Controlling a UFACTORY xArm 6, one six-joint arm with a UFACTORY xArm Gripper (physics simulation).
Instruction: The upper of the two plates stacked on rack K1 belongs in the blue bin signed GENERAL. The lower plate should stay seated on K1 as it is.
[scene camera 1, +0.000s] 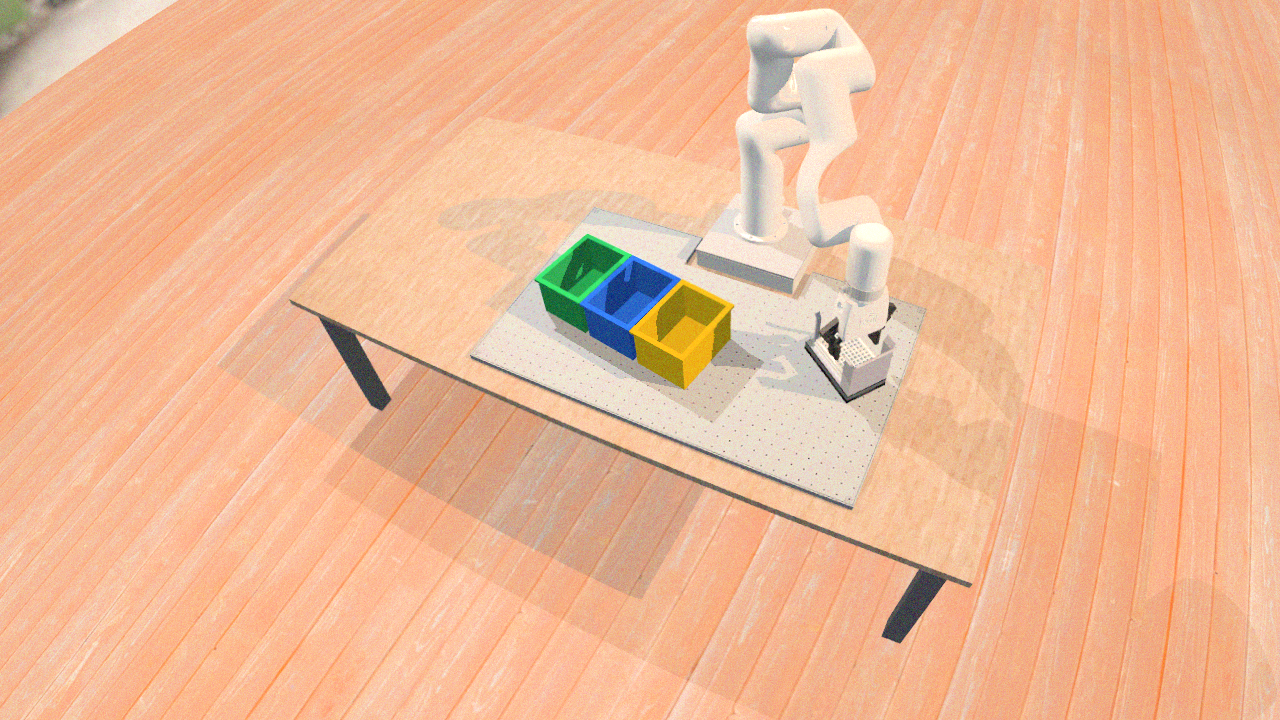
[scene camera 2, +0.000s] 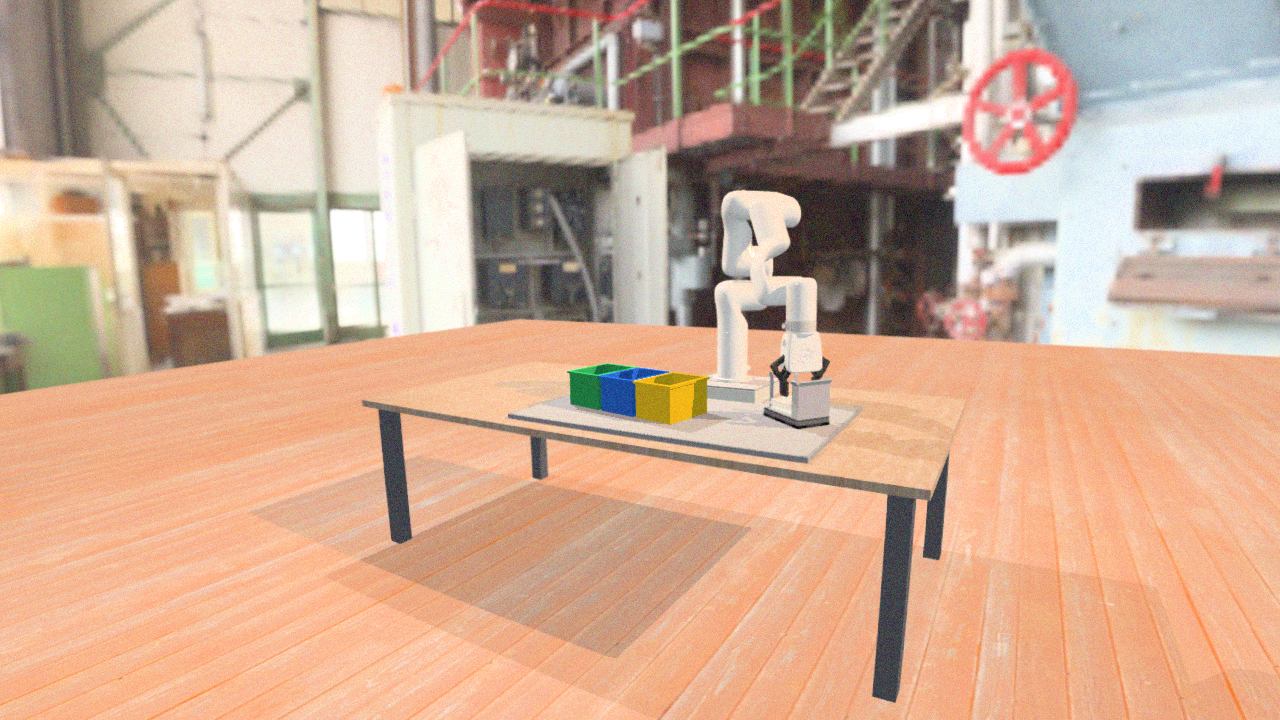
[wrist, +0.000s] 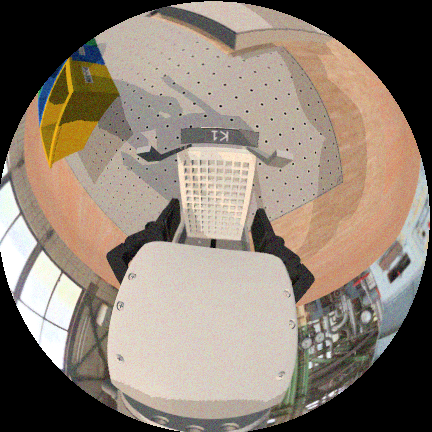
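Seen in the pictures: gripper, fingertip midpoint: (scene camera 1: 853, 347) (wrist: 216, 213); arm's base, origin of the base link: (scene camera 1: 760, 227) (scene camera 2: 732, 379).
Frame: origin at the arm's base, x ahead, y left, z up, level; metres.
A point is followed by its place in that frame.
The upper plate (scene camera 1: 856, 352) {x 0.267, y 0.333, z 0.017 m} (wrist: 216, 187) {x 0.266, y 0.308, z 0.016 m}, pale with a grid of square wells, lies on rack K1 (scene camera 1: 870, 375) {x 0.316, y 0.380, z 0.027 m} (scene camera 2: 811, 402) {x 0.323, y 0.374, z 0.031 m} (wrist: 200, 136) {x 0.252, y 0.248, z -0.010 m}, which has a dark base, light walls and corner posts. The lower plate cannot be told apart beneath it. My gripper (scene camera 1: 861, 336) {x 0.276, y 0.327, z 0.038 m} (scene camera 2: 803, 379) {x 0.276, y 0.327, z 0.038 m} (wrist: 216, 213) {x 0.276, y 0.327, z 0.038 m} is open and low over the rack. In the wrist view its black fingers stand on either side of the upper plate's near end, with nothing gripped. The blue bin (scene camera 1: 610, 327) {x 0.446, y -0.123, z 0.038 m} (scene camera 2: 617, 394) {x 0.445, y -0.128, z 0.023 m} (wrist: 91, 53) stands between two others; its sign is not readable.
The green bin (scene camera 1: 562, 306) {x 0.428, y -0.259, z 0.018 m} (scene camera 2: 585, 389) {x 0.428, y -0.254, z 0.021 m} and the yellow bin (scene camera 1: 661, 354) {x 0.463, y 0.004, z 0.042 m} (scene camera 2: 657, 401) {x 0.464, y 0.013, z 0.023 m} (wrist: 75, 135) {x 0.411, y 0.062, z 0.012 m} adjoin the blue bin, left of the rack in the scene views. The robot's base block (scene camera 1: 750, 261) {x 0.120, y 0.029, z 0.004 m} stands behind, on the table (scene camera 1: 411, 197) {x 0.227, y -0.950, z -0.045 m}. A perforated board (scene camera 1: 778, 438) {x 0.488, y 0.266, z -0.032 m} carries bins and rack.
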